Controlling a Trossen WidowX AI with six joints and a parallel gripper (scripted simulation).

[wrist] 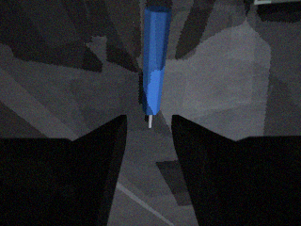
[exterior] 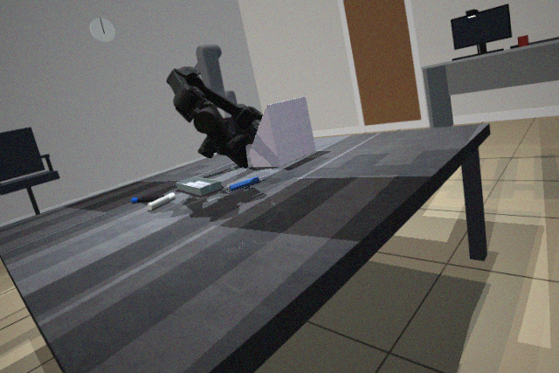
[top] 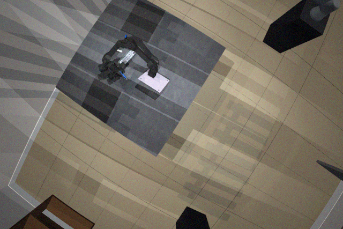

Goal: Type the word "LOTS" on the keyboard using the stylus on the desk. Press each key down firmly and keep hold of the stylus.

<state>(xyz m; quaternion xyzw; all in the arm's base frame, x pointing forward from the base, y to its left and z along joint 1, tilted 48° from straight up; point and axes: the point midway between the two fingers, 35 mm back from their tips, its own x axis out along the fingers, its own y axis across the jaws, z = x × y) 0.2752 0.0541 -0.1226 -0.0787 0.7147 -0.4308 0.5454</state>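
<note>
Right now the blue hexagonal stylus is 2 cm behind my gripper tip and 5 cm below it. Round my gripper tip: blue-tipped dark pen (18 cm ahead, 33 cm to the right, 5 cm below); then white cylinder (18 cm ahead, 19 cm to the right, 5 cm below).
</note>
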